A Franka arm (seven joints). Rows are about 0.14 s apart.
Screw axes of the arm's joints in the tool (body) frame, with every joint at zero. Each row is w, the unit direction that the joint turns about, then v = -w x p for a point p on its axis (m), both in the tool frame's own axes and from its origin. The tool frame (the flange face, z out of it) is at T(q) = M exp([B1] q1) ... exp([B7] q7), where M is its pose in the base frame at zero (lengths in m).
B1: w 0 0 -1 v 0 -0.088 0
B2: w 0 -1 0 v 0.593 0 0.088
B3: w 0 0 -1 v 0 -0.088 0
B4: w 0 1 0 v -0.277 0 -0.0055
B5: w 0 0 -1 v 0 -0.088 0
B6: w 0 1 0 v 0.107 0 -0.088
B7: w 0 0 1 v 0 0 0
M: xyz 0.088 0 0.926 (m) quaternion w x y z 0 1 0 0
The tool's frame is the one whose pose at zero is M.
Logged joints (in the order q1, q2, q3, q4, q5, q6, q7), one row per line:
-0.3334, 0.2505, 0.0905, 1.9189, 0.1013, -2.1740, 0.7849
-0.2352, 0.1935, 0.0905, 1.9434, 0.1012, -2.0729, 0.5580
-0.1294, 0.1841, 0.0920, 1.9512, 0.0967, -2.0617, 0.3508
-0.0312, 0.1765, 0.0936, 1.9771, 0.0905, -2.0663, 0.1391
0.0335, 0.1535, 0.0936, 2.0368, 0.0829, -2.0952, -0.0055
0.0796, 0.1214, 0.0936, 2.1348, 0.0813, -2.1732, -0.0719
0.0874, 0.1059, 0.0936, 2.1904, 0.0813, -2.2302, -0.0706
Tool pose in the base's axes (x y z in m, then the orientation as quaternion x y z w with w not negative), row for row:
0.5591, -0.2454, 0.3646, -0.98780, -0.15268, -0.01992, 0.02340
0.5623, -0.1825, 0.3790, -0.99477, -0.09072, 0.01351, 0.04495
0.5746, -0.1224, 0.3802, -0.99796, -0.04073, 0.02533, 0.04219
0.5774, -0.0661, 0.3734, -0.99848, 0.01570, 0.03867, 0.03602
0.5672, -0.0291, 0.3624, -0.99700, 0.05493, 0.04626, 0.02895
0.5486, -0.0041, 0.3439, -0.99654, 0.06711, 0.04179, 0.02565
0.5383, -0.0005, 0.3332, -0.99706, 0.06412, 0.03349, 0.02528
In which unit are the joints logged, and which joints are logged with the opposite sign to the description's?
The joints are logged in radians. Opposite sign: q3, q4, q6, q7.
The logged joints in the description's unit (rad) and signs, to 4 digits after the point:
-0.3334, 0.2505, -0.0905, -1.9189, 0.1013, 2.1740, -0.7849
-0.2352, 0.1935, -0.0905, -1.9434, 0.1012, 2.0729, -0.5580
-0.1294, 0.1841, -0.0920, -1.9512, 0.0967, 2.0617, -0.3508
-0.0312, 0.1765, -0.0936, -1.9771, 0.0905, 2.0663, -0.1391
0.0335, 0.1535, -0.0936, -2.0368, 0.0829, 2.0952, 0.0055
0.0796, 0.1214, -0.0936, -2.1348, 0.0813, 2.1732, 0.0719
0.0874, 0.1059, -0.0936, -2.1904, 0.0813, 2.2302, 0.0706

